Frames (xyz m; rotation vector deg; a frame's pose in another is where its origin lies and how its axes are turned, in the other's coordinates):
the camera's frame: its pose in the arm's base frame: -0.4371 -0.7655 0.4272 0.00 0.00 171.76
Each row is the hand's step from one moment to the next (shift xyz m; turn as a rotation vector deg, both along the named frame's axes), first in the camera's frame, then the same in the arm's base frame.
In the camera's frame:
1: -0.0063 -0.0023 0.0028 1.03 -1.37 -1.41
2: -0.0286 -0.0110 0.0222 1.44 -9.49 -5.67
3: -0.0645 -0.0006 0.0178 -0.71 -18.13 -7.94
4: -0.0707 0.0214 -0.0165 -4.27 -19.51 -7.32
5: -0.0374 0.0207 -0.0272 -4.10 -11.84 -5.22
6: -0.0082 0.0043 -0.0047 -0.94 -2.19 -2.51
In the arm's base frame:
1: 0.0066 0.0014 0.0028 -0.82 1.50 -1.41
2: 0.0299 0.0068 0.0222 -0.07 9.60 -5.67
3: 0.0639 -0.0087 0.0178 3.30 17.84 -7.94
4: 0.0669 -0.0313 -0.0165 7.02 18.70 -7.32
5: 0.0340 -0.0258 -0.0272 5.75 11.13 -5.22
6: 0.0075 -0.0054 -0.0047 1.24 2.03 -2.51

